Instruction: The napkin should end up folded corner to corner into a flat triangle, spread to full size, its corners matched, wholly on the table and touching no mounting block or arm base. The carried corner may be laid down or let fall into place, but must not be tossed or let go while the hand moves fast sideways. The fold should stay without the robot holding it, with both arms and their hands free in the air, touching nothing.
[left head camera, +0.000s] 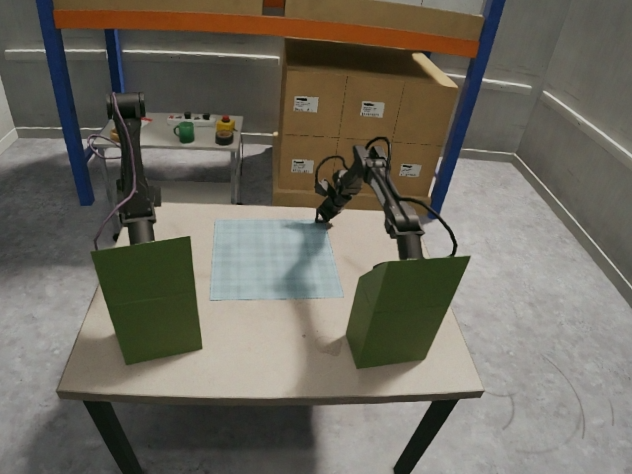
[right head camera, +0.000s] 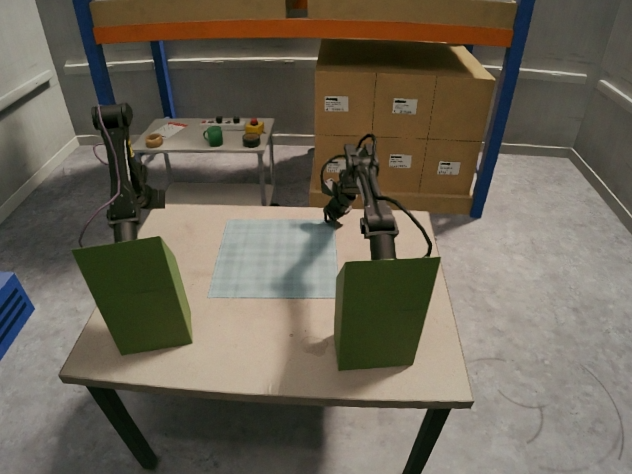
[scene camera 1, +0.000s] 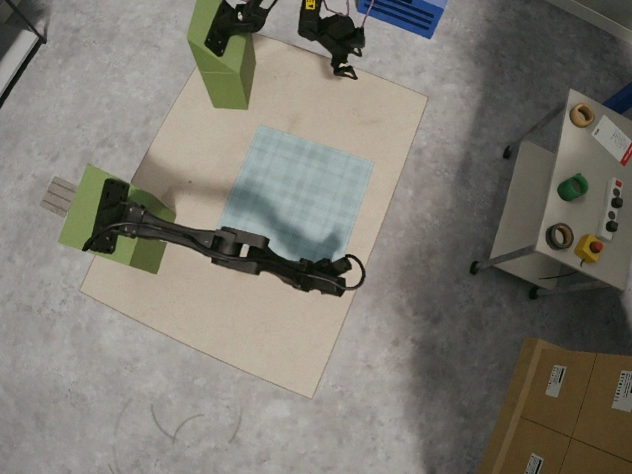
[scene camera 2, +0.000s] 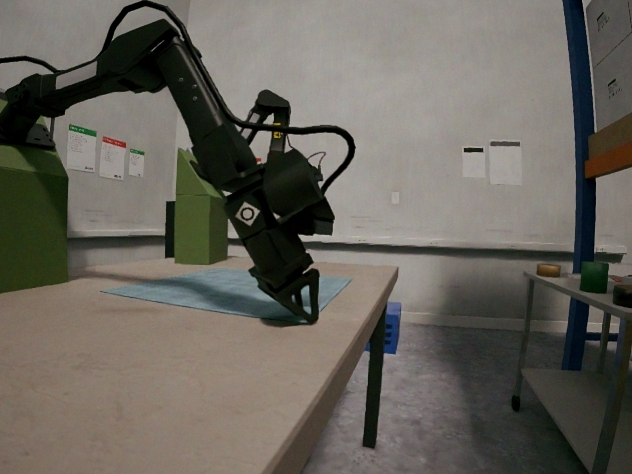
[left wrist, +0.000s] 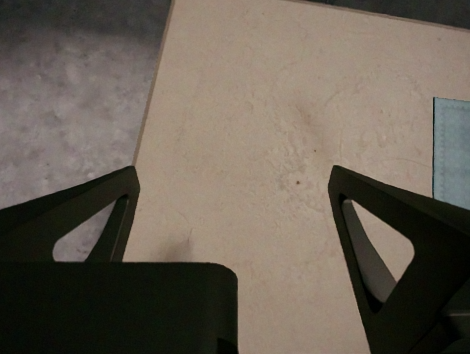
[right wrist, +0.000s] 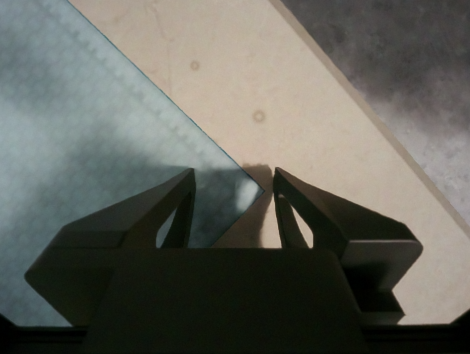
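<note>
A light blue checked napkin (left head camera: 245, 260) (right head camera: 260, 255) (scene camera 1: 306, 178) (scene camera 2: 204, 288) (left wrist: 452, 150) (right wrist: 100, 125) lies flat and unfolded on the table. My right gripper (left head camera: 320, 221) (right head camera: 330, 220) (scene camera 2: 311, 321) (right wrist: 234, 176) is partly open, pointing down low at the napkin's far right corner as the head views show it. In the right wrist view the flat corner lies between the fingertips, not gripped; whether the tips touch the table is unclear. My left gripper (scene camera 1: 356, 65) (left wrist: 233, 176) is wide open and empty, above the table near its side edge, apart from the napkin.
The table (left head camera: 255, 346) (scene camera 1: 245, 326) carries two green mounting blocks (left head camera: 153, 306) (left head camera: 403, 316), both apart from the napkin. The right arm reaches over one side of the napkin in scene camera 1. Behind the table stand a cart (right head camera: 204, 147) and a stack of cartons (right head camera: 403, 122).
</note>
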